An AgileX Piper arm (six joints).
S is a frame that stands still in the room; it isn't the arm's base.
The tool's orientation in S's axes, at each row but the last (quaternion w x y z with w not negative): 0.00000, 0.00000, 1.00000, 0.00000; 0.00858, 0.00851, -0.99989, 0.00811; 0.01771, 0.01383, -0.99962, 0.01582; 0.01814, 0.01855, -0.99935, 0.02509; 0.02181, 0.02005, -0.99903, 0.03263; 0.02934, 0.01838, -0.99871, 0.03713; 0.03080, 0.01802, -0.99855, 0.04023; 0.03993, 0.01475, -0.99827, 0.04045; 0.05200, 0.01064, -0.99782, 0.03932; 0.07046, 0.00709, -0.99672, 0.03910; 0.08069, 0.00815, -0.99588, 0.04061
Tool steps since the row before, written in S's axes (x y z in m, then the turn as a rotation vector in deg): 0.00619, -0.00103, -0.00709, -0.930, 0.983, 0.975; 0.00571, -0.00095, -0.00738, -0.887, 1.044, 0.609; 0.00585, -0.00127, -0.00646, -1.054, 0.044, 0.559; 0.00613, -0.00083, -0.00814, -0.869, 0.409, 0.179; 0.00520, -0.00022, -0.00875, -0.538, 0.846, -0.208; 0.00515, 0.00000, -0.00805, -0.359, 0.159, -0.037; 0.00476, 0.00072, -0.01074, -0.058, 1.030, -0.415; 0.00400, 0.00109, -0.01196, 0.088, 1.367, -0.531; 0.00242, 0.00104, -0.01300, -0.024, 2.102, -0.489; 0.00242, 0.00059, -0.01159, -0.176, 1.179, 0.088; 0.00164, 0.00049, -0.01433, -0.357, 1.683, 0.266
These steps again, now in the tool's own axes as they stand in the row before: -0.00619, -0.00103, 0.00709, 0.930, 0.983, -0.975; -0.00582, -0.00093, 0.00730, 0.880, 1.049, -0.611; -0.00604, -0.00123, 0.00629, 1.072, 0.056, -0.523; -0.00639, -0.00066, 0.00795, 0.860, 0.432, -0.169; -0.00558, 0.00013, 0.00852, 0.495, 0.879, 0.174; -0.00562, 0.00039, 0.00772, 0.350, 0.175, 0.045; -0.00545, 0.00139, 0.01034, -0.003, 1.061, 0.332; -0.00498, 0.00191, 0.01148, -0.166, 1.401, 0.409; -0.00378, 0.00198, 0.01256, -0.063, 2.133, 0.320; -0.00404, 0.00143, 0.01105, 0.176, 1.172, -0.155; -0.00394, 0.00159, 0.01379, 0.379, 1.664, -0.343
